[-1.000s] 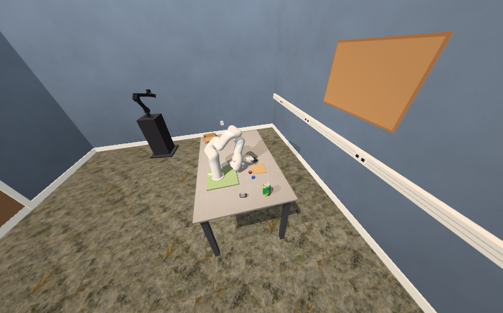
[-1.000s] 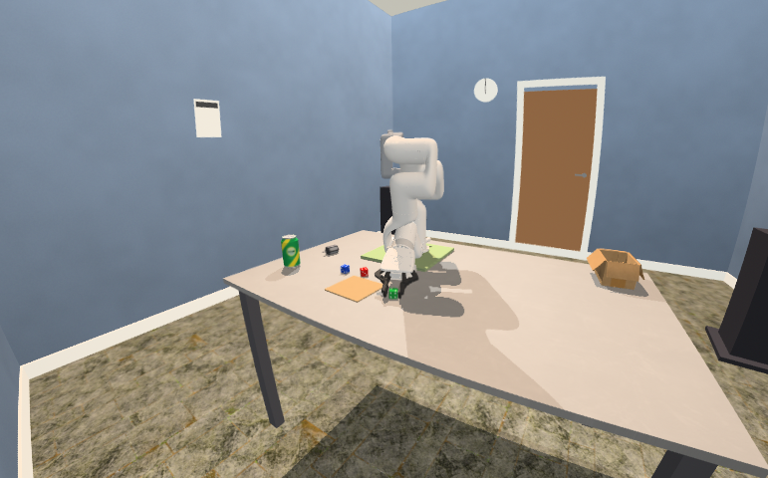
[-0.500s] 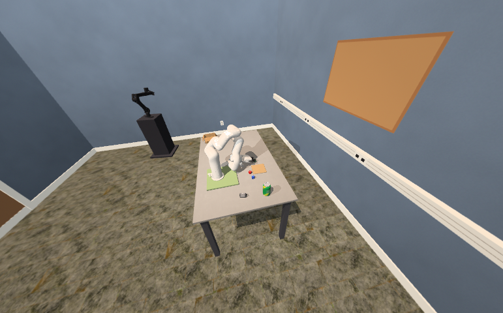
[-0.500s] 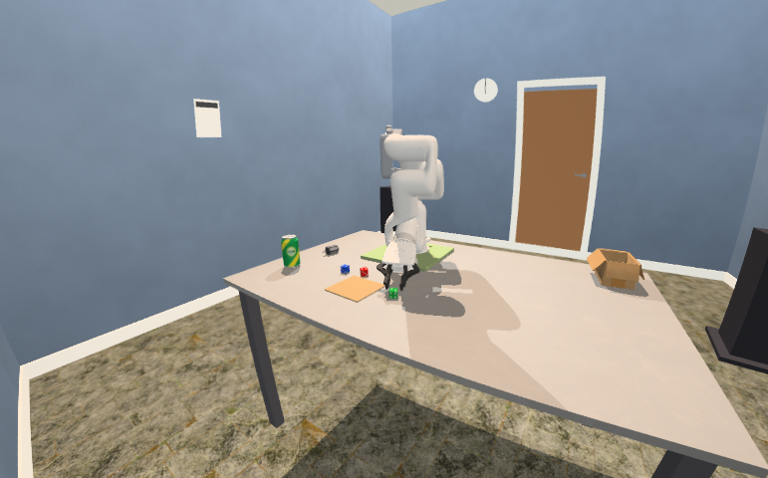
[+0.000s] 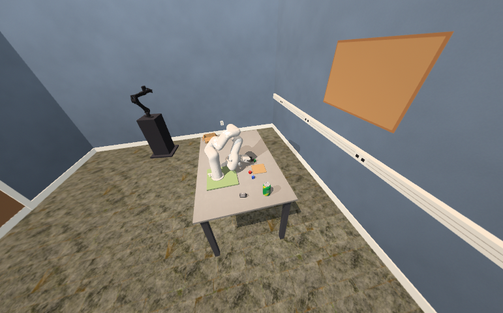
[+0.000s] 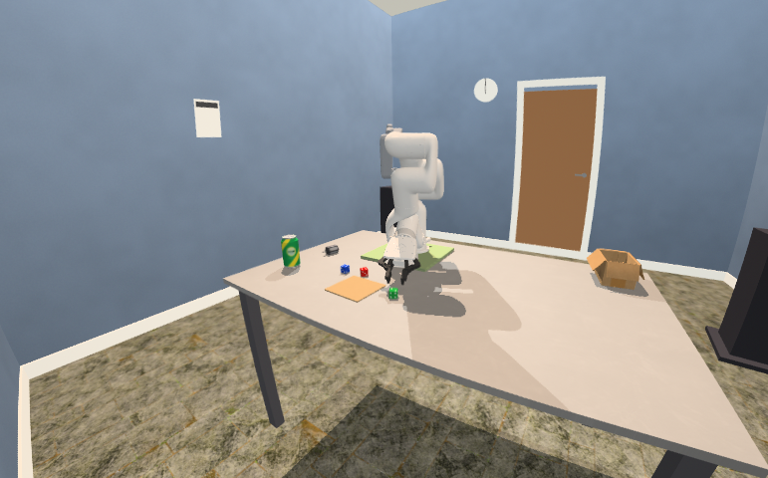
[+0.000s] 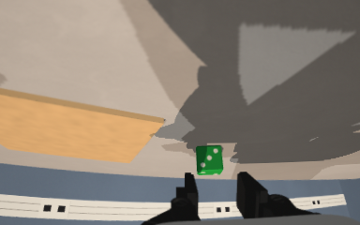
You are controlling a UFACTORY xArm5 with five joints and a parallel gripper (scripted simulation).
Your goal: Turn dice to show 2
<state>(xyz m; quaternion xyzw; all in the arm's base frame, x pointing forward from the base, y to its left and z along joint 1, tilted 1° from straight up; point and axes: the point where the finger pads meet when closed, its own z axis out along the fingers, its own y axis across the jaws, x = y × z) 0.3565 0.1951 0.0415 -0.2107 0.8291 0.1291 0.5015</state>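
Now: hand 4 cm above the green die, 3 cm short of it and 2 cm to the right of it. Round my hand: blue die: 25 cm to the right, 4 cm below; then red die: 17 cm to the right, 4 cm below, 3 cm behind; then mat: 11 cm to the right, 7 cm ahead, 5 cm below.
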